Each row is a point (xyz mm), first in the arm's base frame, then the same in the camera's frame.
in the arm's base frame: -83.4 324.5 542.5
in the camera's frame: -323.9 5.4 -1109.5
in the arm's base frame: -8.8 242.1 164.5
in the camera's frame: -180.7 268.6 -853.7
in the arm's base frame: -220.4 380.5 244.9
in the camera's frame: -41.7 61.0 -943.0
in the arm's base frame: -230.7 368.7 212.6
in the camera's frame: -24.5 69.3 -912.6
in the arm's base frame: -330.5 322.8 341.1
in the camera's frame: -84.8 -88.5 -920.7
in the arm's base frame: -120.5 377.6 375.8
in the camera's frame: -170.8 71.3 -1044.7
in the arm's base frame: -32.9 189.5 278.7
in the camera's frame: -272.3 180.9 -871.0
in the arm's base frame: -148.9 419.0 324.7
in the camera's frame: -99.9 79.7 -1039.1
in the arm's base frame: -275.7 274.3 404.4
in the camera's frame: -180.2 -82.3 -935.6
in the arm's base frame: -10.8 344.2 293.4
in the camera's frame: -193.7 204.8 -1004.7
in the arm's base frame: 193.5 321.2 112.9
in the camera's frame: -194.9 471.8 -945.0
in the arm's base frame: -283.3 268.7 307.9
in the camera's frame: -121.2 -35.8 -874.3
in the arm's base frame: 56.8 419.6 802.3
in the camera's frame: -488.7 -13.3 -1371.6
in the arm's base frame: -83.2 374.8 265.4
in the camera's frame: -122.8 163.0 -990.9
